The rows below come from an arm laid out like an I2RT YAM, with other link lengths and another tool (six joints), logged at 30 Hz.
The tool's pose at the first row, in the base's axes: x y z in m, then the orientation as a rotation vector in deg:
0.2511 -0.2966 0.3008 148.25 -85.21 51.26
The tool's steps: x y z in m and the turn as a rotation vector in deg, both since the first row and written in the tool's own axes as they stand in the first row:
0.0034 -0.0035 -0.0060 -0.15 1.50 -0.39
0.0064 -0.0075 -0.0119 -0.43 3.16 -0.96
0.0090 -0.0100 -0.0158 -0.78 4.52 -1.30
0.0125 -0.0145 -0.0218 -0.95 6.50 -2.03
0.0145 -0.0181 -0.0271 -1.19 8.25 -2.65
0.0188 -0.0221 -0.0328 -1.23 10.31 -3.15
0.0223 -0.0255 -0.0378 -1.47 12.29 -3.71
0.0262 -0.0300 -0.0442 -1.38 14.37 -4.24
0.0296 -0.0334 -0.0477 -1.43 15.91 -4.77
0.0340 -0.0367 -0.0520 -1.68 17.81 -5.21
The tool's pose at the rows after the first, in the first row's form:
0.2524 -0.2956 0.3084 147.08 -84.29 52.80
0.2540 -0.2940 0.3158 145.77 -83.09 54.35
0.2552 -0.2936 0.3209 144.54 -82.28 55.49
0.2573 -0.2921 0.3288 143.08 -80.76 57.42
0.2585 -0.2901 0.3351 141.69 -79.44 59.01
0.2607 -0.2896 0.3430 140.09 -78.19 61.10
0.2624 -0.2891 0.3497 138.43 -76.89 62.86
0.2645 -0.2878 0.3581 136.86 -75.57 65.01
0.2669 -0.2876 0.3635 135.67 -74.40 66.44
0.2692 -0.2880 0.3701 133.98 -73.27 68.01

